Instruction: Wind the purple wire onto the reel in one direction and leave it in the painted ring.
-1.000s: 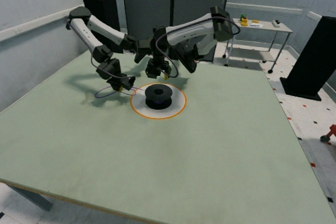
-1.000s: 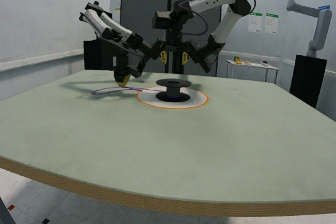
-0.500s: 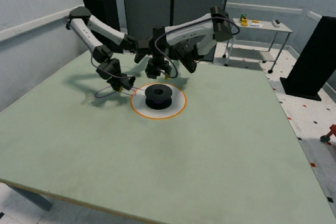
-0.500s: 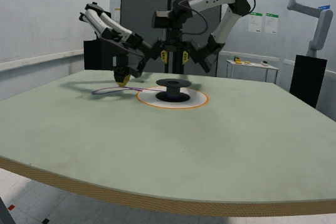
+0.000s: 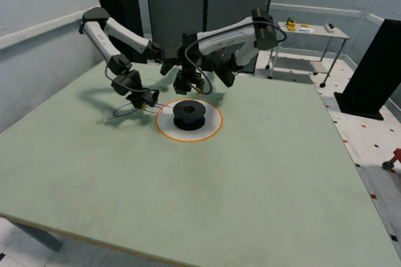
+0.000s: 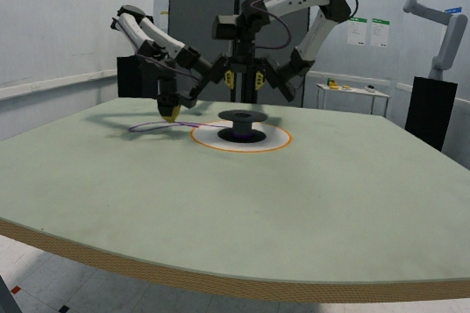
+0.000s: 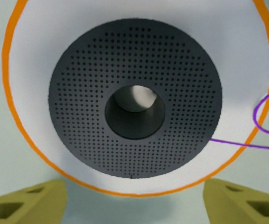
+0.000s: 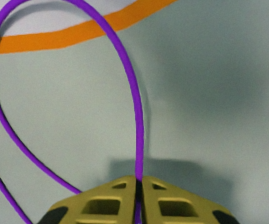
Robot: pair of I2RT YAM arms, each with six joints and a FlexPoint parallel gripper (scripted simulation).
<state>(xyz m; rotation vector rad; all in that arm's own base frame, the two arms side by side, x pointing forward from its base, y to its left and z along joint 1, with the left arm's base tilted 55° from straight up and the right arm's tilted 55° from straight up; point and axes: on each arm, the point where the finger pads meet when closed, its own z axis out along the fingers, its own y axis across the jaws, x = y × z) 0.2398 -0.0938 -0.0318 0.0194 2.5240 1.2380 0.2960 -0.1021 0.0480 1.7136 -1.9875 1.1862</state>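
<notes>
Right now my left hand is 12 cm above the black reel. Round my left hand: orange ring: 2 cm behind, 1 cm to the right, 15 cm below.
</notes>
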